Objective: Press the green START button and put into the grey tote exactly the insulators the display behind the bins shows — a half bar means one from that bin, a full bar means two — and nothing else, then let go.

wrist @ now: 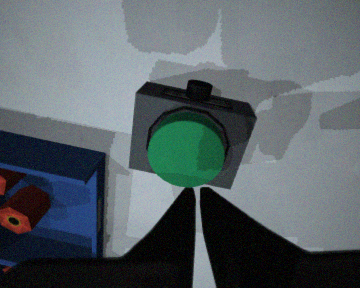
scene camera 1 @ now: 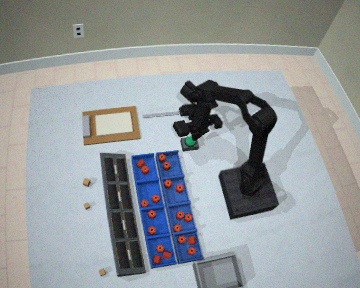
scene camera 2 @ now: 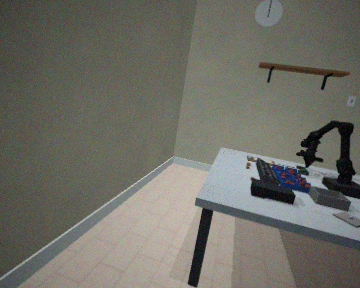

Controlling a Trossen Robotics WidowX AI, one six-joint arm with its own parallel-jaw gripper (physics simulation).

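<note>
The green START button [scene camera 1: 190,141] [wrist: 185,152] sits on a dark square base beyond the end of the bins. My gripper [scene camera 1: 194,138] [wrist: 196,196] is shut and empty, its tips low beside the button's near edge in the wrist view; whether they touch it I cannot tell. Red-orange insulators [scene camera 1: 168,183] [wrist: 32,207] lie in two rows of blue bins [scene camera 1: 145,190] [wrist: 75,195], some upright, some on their sides. The dark display [scene camera 1: 103,167] behind the bins has four sections with small pale bars, too blurred to read surely. The grey tote [scene camera 1: 220,274] [scene camera 2: 330,199] shows no insulator in its visible part.
A wooden frame with a cream panel [scene camera 1: 114,124] and a thin grey bar [scene camera 1: 161,115] lie beyond the bins. Small tan blocks [scene camera 1: 86,182] [scene camera 1: 102,272] lie behind the display. A black box [scene camera 2: 272,191] stands near the table's front edge, and a flat pale item [scene camera 2: 348,218] lies near the tote.
</note>
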